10 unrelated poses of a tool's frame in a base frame.
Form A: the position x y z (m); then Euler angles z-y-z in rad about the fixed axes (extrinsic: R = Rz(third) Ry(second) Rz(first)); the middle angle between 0 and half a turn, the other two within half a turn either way.
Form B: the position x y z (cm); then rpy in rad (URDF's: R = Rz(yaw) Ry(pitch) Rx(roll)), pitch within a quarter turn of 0, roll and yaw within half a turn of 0. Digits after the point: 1 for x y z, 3 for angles.
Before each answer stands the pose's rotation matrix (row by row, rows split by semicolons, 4 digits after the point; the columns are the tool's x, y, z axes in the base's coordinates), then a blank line. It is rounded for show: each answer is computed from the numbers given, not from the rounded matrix.
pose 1, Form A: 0.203, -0.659, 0.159, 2.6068, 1.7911, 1.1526
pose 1, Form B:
-0.3894 0.8315 0.3963; 0.3788 -0.2476 0.8917; 0.8396 0.4973 -0.2185

20.3, -65.9, 15.9, 1.985, -0.997, 2.370
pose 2, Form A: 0.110, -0.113, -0.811, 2.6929, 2.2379, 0.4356
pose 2, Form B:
0.3224 0.6235 0.7123; 0.6285 -0.7036 0.3315; 0.7079 0.3408 -0.6187

11.0, -11.3, -81.1, 2.638, -0.786, 1.097
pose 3, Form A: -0.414, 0.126, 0.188, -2.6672, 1.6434, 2.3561
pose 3, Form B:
0.2774 0.6525 -0.7052; 0.3686 0.6055 0.7053; 0.8872 -0.4556 -0.0725

-41.4, 12.6, 18.8, -1.729, -1.091, 0.926
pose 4, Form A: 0.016, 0.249, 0.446, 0.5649, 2.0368, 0.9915
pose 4, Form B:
-0.6558 -0.5752 0.4891; -0.0245 0.6637 0.7476; -0.7546 0.4782 -0.4493

1.6, 24.9, 44.6, 2.325, 0.855, -3.104
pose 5, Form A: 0.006, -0.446, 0.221, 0.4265, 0.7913, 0.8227
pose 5, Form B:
0.1321 -0.8651 0.4838; 0.7505 0.4062 0.5213; -0.6476 0.2942 0.7029

0.6, -44.6, 22.1, 0.396, 0.704, 1.397
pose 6, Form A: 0.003, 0.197, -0.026, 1.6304, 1.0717, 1.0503
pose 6, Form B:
-0.8802 -0.1859 0.4366; 0.4717 -0.4441 0.7617; 0.0523 0.8765 0.4786

0.3, 19.7, -2.6, 1.071, -0.052, 2.650
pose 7, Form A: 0.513, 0.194, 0.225, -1.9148, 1.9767, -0.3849
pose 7, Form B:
-0.2300 -0.4711 0.8515; -0.9225 -0.1730 -0.3450; 0.3099 -0.8649 -0.3948

51.3, 19.4, 22.5, -1.999, -0.315, -1.815
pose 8, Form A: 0.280, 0.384, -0.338, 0.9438, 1.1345, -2.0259
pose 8, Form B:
0.6184 0.6774 -0.3984; -0.5787 0.0495 -0.8141; -0.5318 0.7339 0.4226

28.0, 38.4, -33.8, 1.048, 0.561, -0.752
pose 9, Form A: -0.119, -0.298, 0.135, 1.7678, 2.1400, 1.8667
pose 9, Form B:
-0.9688 0.0331 -0.2456; -0.1851 0.5626 0.8057; 0.1649 0.8260 -0.5390

-11.9, -29.8, 13.5, 2.149, -0.166, -2.953
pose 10, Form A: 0.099, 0.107, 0.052, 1.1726, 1.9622, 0.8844
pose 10, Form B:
-0.8068 -0.0771 0.5858; 0.4697 0.5177 0.7150; -0.3584 0.8521 -0.3815

9.9, 10.7, 5.2, 1.992, 0.367, 2.614
